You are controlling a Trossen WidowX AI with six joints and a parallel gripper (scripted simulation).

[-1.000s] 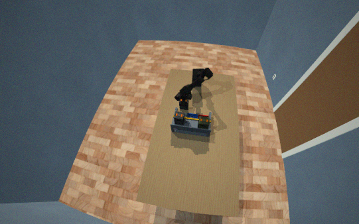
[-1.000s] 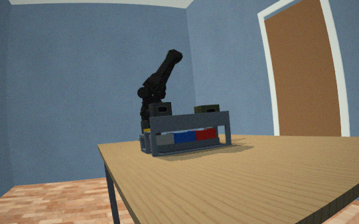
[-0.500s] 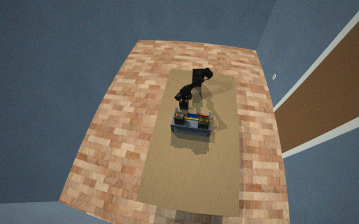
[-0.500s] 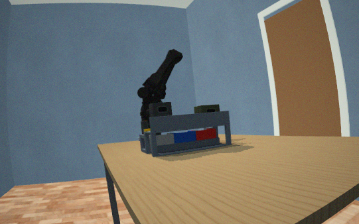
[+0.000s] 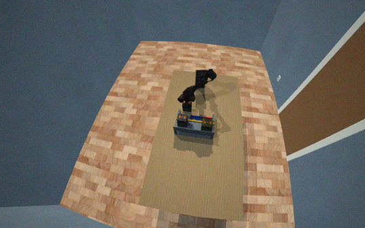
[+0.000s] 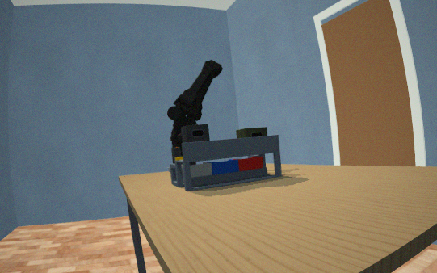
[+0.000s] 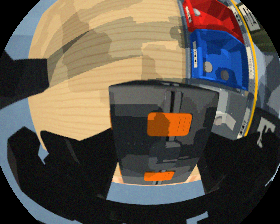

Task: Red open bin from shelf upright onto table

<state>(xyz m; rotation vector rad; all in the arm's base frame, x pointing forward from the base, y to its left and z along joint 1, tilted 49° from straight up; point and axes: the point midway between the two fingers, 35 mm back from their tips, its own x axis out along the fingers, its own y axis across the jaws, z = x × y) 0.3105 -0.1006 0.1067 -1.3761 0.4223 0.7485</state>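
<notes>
My hand is 25 cm to the right of the red bin, 10 cm short of it and 10 cm above it. From my hand the other things lie so: blue bin (14 cm to the left, 12 cm ahead, 10 cm below); grey bin (14 cm ahead, 10 cm below, 3 cm to the left).
</notes>
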